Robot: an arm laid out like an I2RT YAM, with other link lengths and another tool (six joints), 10 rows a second.
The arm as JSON. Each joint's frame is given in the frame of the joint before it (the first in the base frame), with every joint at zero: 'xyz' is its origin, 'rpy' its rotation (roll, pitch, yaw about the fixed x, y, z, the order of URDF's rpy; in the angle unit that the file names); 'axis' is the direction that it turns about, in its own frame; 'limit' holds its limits. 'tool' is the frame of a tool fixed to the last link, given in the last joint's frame.
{
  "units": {
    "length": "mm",
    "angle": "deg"
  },
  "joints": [
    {
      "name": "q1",
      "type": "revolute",
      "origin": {
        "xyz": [
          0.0,
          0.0,
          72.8
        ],
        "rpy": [
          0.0,
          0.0,
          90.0
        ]
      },
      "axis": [
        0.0,
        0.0,
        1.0
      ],
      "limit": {
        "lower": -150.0,
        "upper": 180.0
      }
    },
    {
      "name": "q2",
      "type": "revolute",
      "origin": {
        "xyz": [
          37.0,
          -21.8,
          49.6
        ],
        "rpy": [
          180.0,
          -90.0,
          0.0
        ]
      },
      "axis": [
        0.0,
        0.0,
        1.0
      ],
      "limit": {
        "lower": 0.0,
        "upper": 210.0
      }
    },
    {
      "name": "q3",
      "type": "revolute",
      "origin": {
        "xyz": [
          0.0,
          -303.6,
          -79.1
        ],
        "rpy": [
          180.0,
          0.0,
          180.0
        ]
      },
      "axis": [
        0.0,
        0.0,
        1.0
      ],
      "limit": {
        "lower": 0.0,
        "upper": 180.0
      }
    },
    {
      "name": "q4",
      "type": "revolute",
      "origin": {
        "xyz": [
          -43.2,
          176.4,
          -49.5
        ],
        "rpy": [
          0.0,
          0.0,
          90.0
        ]
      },
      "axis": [
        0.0,
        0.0,
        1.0
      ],
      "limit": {
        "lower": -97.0,
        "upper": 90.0
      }
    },
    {
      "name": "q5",
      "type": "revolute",
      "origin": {
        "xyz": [
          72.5,
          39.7,
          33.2
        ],
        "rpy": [
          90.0,
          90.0,
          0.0
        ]
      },
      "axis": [
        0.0,
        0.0,
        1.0
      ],
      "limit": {
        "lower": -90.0,
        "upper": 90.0
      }
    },
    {
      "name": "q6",
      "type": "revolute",
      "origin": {
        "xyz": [
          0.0,
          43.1,
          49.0
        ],
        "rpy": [
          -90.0,
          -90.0,
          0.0
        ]
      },
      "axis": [
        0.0,
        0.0,
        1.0
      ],
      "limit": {
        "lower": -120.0,
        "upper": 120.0
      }
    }
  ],
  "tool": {
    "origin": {
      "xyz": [
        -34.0,
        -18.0,
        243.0
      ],
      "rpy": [
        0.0,
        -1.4,
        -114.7
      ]
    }
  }
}
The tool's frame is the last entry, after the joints.
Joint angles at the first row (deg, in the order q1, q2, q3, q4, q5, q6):
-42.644, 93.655, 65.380, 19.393, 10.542, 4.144
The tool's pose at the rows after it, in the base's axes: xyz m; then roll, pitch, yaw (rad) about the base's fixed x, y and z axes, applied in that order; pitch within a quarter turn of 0, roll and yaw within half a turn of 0:
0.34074 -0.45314 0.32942 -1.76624 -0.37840 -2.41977
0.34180 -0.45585 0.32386 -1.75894 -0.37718 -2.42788
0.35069 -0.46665 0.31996 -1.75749 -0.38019 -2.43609
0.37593 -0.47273 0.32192 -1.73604 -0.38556 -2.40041
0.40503 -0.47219 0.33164 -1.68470 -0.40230 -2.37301
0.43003 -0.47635 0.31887 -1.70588 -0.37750 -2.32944
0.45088 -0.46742 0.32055 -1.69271 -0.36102 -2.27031
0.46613 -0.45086 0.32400 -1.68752 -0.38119 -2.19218
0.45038 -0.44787 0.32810 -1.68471 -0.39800 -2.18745
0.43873 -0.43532 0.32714 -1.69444 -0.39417 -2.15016
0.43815 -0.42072 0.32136 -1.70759 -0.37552 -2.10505
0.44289 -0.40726 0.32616 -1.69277 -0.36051 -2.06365
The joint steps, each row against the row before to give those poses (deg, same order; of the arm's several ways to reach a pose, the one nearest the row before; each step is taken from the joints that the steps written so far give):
-0.070, -0.620, -4.736, 2.934, 0.715, 0.247
0.046, 1.040, -1.494, 2.910, 0.346, 0.090
0.049, 2.956, 1.938, 1.095, 0.513, -0.098
0.094, 3.772, 2.955, 2.073, -2.314, -0.810
1.167, 3.575, 2.232, 4.188, -1.378, -1.377
0.554, 3.773, 4.086, -1.520, -1.631, 1.335
0.348, 1.324, 1.411, 0.586, -3.395, 0.558
-0.092, -0.279, -0.162, 0.245, -4.535, -1.613
-1.613, -2.471, -3.017, 0.753, -1.844, -1.128
-1.424, -3.007, -3.609, 0.044, -3.343, -0.197
-0.247, -1.595, -2.441, 0.026, -2.634, 0.617
-0.072, -0.849, -0.958, 0.793, -2.848, 0.724

